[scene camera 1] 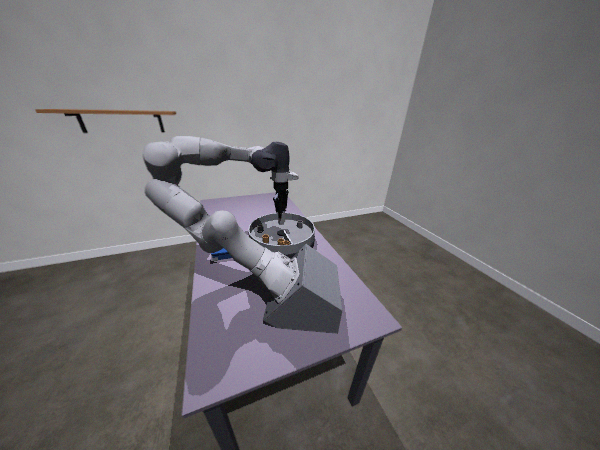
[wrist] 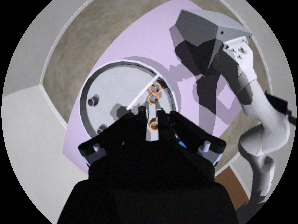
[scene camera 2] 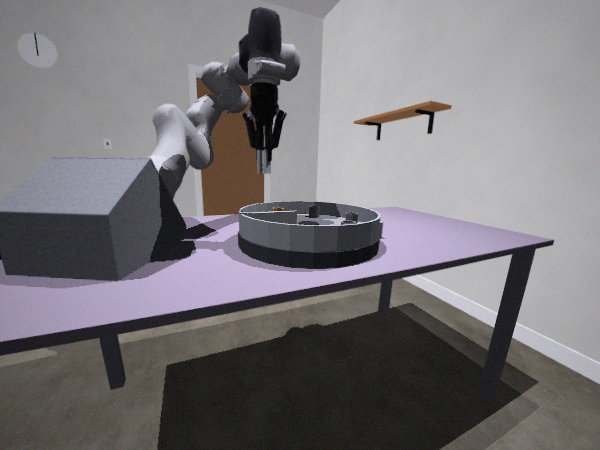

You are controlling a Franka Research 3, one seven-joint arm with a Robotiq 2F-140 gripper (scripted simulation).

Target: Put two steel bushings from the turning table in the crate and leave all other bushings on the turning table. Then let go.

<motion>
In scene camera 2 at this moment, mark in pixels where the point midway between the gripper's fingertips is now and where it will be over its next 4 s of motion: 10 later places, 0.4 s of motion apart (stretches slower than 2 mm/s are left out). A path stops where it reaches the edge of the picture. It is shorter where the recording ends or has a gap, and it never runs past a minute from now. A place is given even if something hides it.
My gripper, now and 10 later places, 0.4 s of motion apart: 264,173; 262,176; 261,179; 260,182; 258,184; 256,187; 255,190; 254,193; 252,195; 252,197; 252,197
</motion>
